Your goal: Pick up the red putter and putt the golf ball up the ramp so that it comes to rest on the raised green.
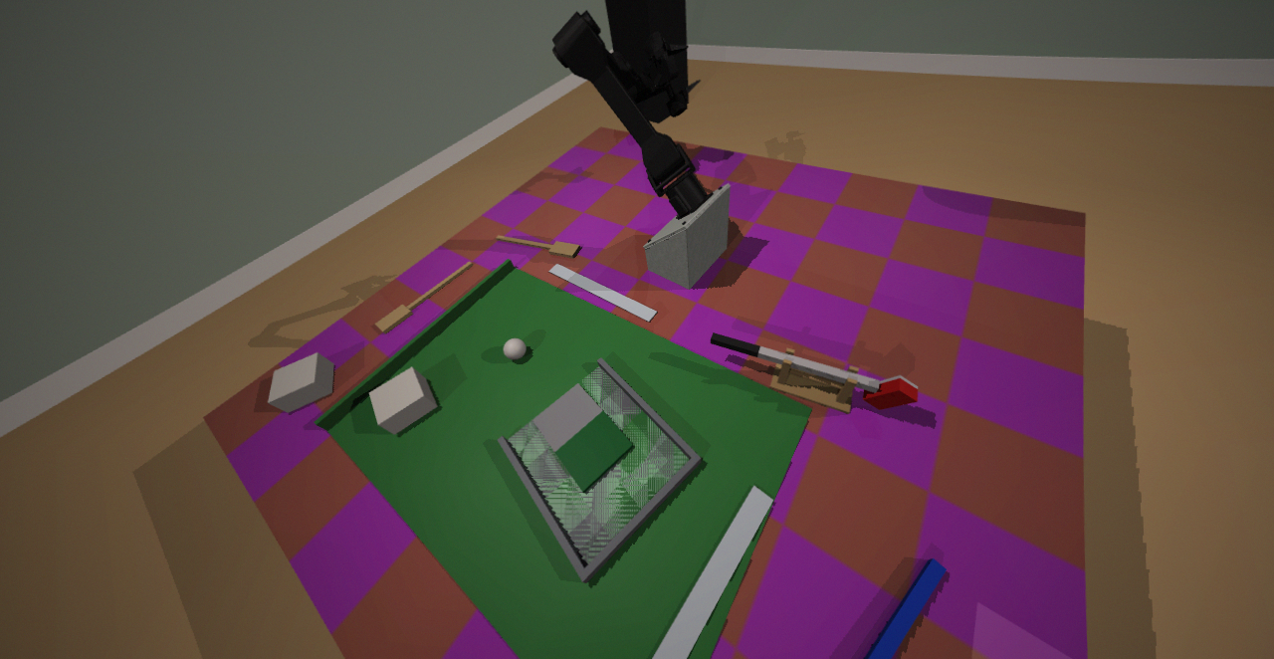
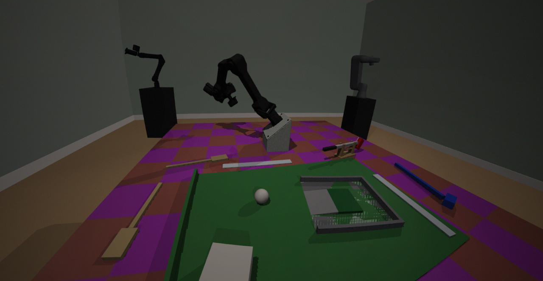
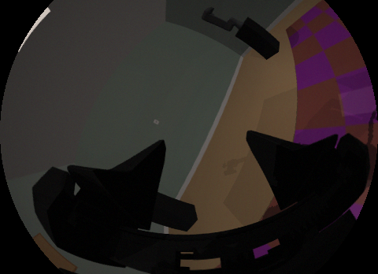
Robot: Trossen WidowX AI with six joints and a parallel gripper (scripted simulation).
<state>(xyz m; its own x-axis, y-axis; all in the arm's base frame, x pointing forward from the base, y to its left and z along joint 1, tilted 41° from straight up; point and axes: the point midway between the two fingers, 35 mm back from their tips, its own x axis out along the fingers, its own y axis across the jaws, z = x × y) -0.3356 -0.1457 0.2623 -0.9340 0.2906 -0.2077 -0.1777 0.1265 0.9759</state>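
Right now my gripper tip is 800 mm short of the white golf ball, 220 mm above it and 150 mm to the right of it. From my gripper tip the other things lie so: grey frame 830 mm ahead, 430 mm to the left, 240 mm below; then blue putter 810 mm to the left, 810 mm ahead, 240 mm below; then wooden rack 620 mm to the left, 520 mm ahead, 220 mm below.
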